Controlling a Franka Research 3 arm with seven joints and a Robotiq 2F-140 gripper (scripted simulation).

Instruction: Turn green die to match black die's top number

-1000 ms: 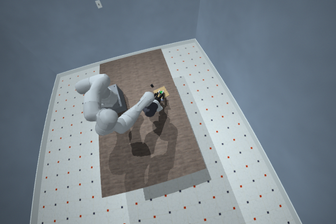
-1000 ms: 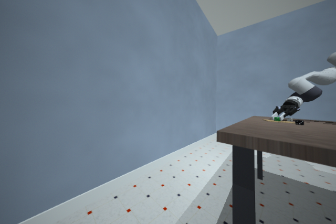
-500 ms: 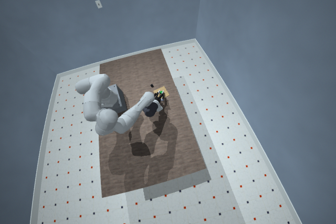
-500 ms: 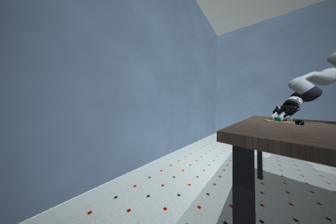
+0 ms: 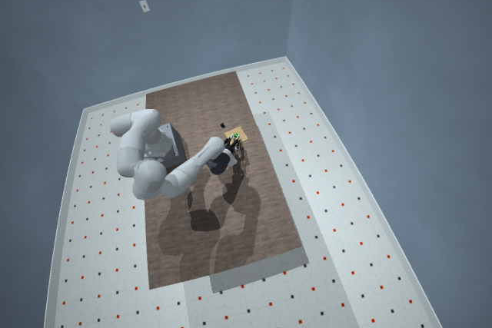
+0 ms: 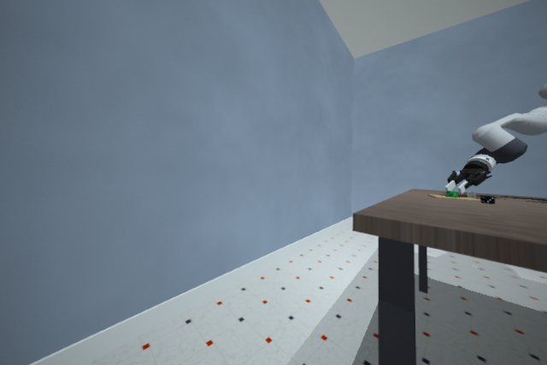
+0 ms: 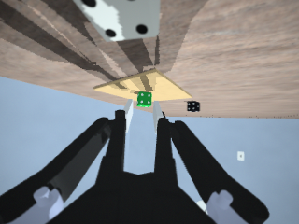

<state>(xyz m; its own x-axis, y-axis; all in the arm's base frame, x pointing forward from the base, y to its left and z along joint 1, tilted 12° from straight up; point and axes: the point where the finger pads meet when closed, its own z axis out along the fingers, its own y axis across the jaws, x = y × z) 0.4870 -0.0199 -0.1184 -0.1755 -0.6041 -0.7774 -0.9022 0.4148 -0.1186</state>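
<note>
Now: the green die 20 mm ahead of my hand, 40 mm to the left of it and 30 mm below it. Also, from my hand: white die (50 mm behind, 130 mm to the right, 30 mm below); tan mat (20 mm ahead, 40 mm to the left, 50 mm below); black die (70 mm behind, 160 mm to the left, 30 mm below).
</note>
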